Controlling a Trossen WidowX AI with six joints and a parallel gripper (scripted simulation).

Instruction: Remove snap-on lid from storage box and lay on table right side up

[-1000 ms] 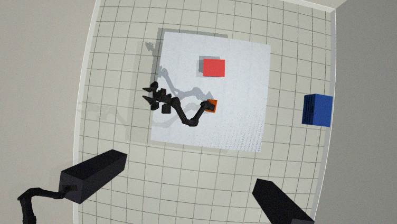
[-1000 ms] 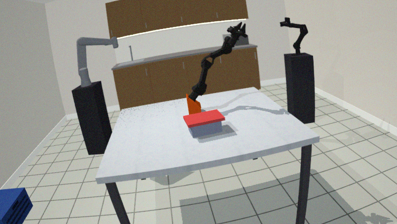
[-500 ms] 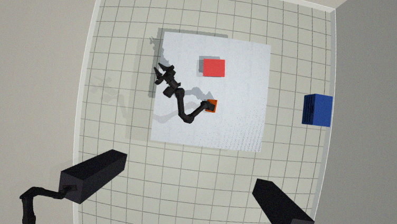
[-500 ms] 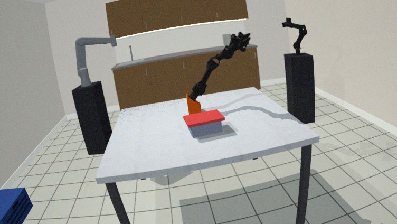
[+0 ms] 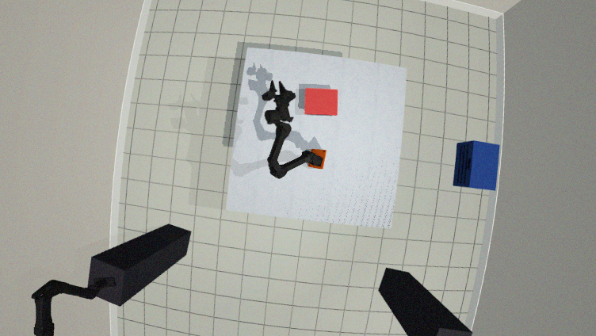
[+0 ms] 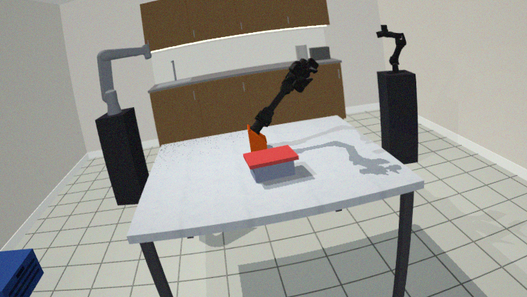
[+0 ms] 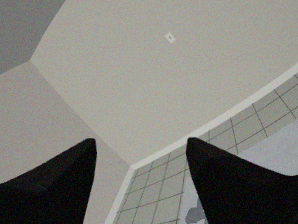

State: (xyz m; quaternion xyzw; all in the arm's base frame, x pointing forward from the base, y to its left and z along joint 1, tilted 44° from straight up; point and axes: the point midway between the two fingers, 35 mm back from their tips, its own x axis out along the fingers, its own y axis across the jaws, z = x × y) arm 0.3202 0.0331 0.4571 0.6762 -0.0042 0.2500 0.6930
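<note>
My gripper tip is 35 cm above the red lid, 27 cm to the left of it and 9 cm short of it. Also, from my gripper tip: grey storage box 40 cm below, 27 cm to the right, 9 cm ahead.
</note>
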